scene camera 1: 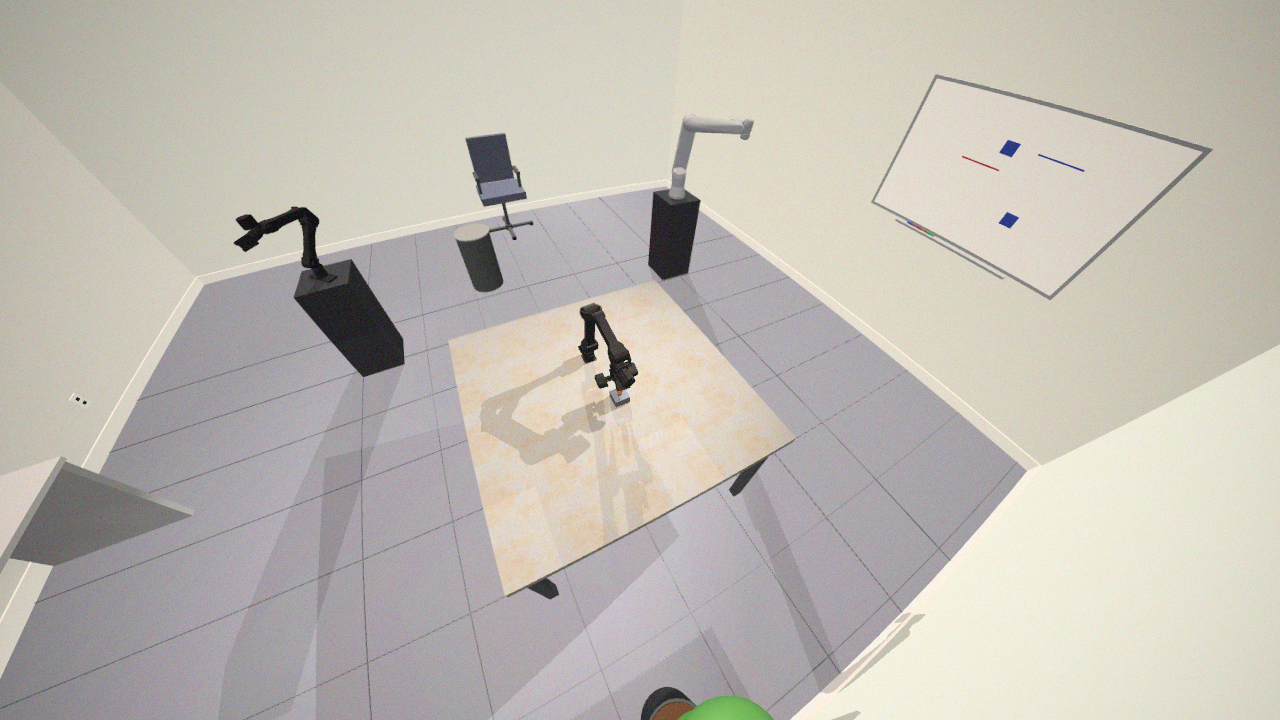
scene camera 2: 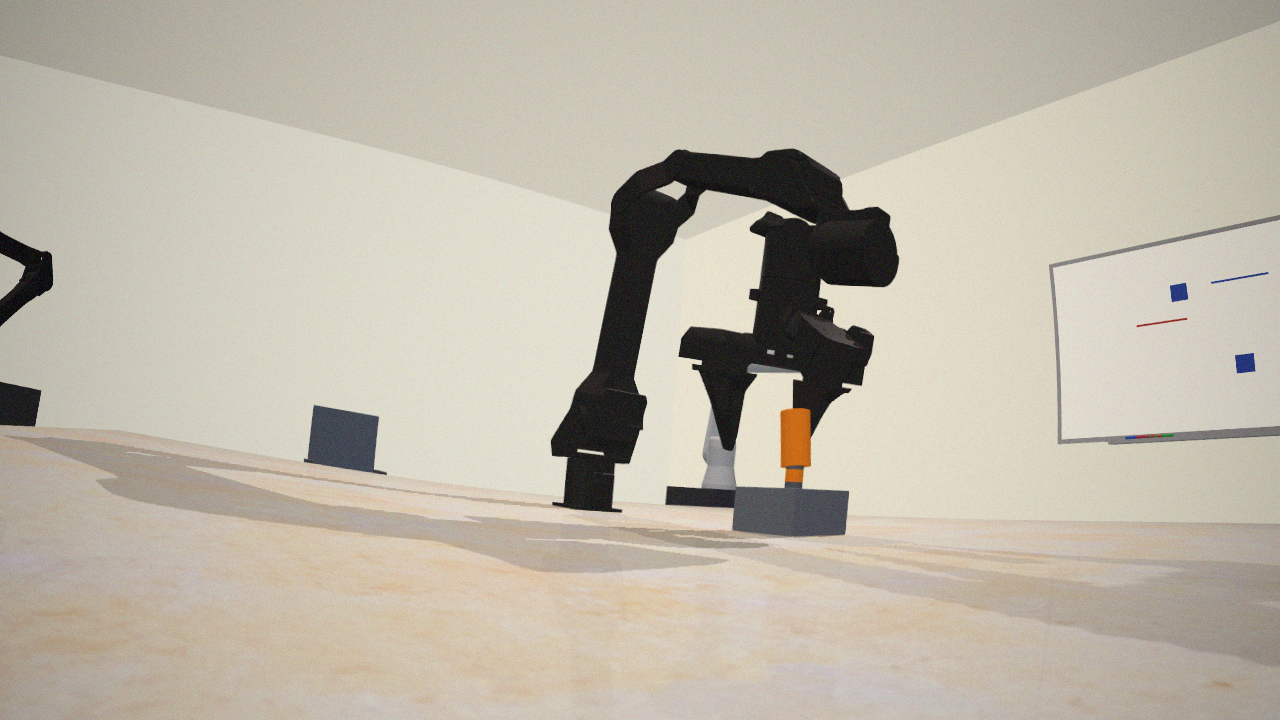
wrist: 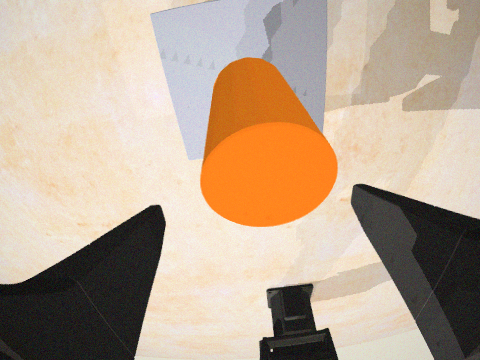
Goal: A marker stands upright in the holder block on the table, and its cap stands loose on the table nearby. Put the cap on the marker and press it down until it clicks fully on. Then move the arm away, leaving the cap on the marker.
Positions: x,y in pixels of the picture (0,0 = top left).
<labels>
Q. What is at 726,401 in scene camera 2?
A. The gripper.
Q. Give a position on an orange cap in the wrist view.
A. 266,163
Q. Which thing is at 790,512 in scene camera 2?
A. A grey holder block.
</labels>
